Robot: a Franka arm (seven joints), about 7 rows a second.
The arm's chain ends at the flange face. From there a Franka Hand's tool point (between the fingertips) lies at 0.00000 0.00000 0.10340 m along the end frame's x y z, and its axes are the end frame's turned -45 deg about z.
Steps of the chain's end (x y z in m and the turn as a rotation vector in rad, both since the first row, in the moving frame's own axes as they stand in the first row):
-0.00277 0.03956 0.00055 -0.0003 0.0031 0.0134
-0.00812 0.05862 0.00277 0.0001 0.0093 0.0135
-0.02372 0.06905 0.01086 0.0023 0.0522 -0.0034
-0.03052 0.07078 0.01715 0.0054 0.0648 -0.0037
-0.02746 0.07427 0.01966 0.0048 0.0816 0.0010
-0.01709 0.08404 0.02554 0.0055 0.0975 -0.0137
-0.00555 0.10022 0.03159 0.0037 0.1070 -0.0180
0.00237 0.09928 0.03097 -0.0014 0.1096 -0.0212
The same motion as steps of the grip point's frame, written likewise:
-0.02973 0.02626 0.00055 -0.0024 0.0020 0.0134
-0.04651 0.03639 0.00277 -0.0065 0.0066 0.0135
-0.06161 0.03569 0.01072 -0.0353 0.0385 -0.0034
-0.06649 0.03280 0.01693 -0.0420 0.0496 -0.0037
-0.06563 0.03871 0.01931 -0.0543 0.0611 0.0010
-0.06395 0.05400 0.02505 -0.0651 0.0728 -0.0137
-0.06664 0.07441 0.03100 -0.0730 0.0783 -0.0180
-0.06055 0.07989 0.03035 -0.0785 0.0765 -0.0212

